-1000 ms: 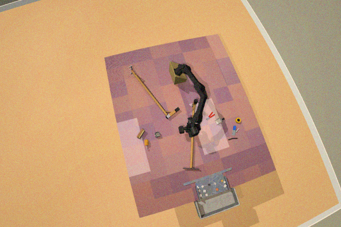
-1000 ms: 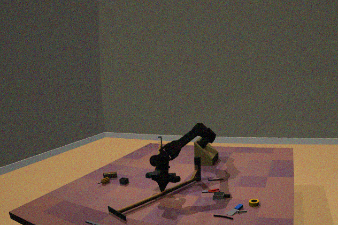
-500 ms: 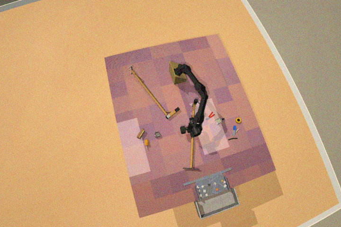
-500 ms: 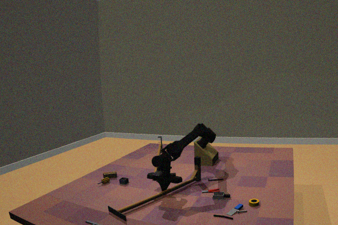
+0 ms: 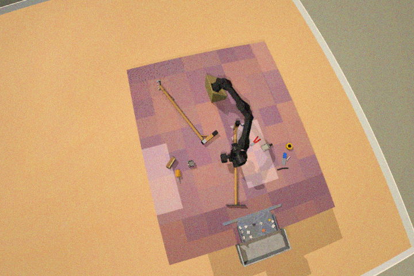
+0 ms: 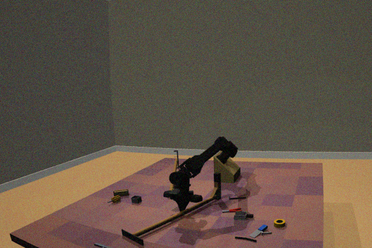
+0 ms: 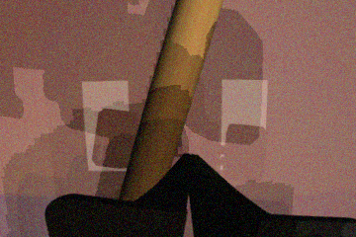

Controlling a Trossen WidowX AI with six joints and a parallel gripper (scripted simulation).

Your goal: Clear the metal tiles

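My gripper tip is 6 cm below the long scraper, 3 cm short of it and 1 cm to the right of it. Round my gripper tip: grey box 30 cm to the right, 5 cm behind; orange screwdriver 41 cm to the right, 1 cm ahead, 1 cm above; blue-handled tool 40 cm to the left, 7 cm ahead.
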